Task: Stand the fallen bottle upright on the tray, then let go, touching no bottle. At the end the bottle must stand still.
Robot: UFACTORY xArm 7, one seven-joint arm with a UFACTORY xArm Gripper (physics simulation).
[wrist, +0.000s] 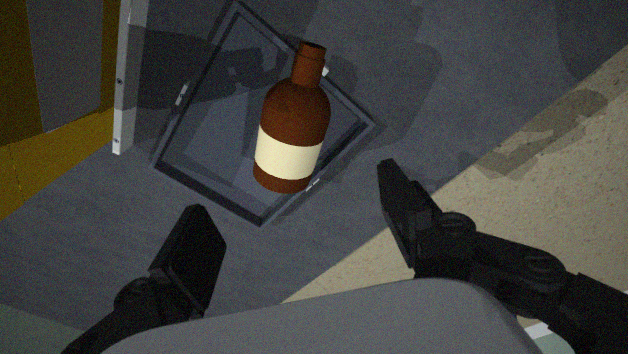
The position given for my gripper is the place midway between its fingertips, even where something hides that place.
Note:
I see my gripper [295,206] and a brown bottle [296,111].

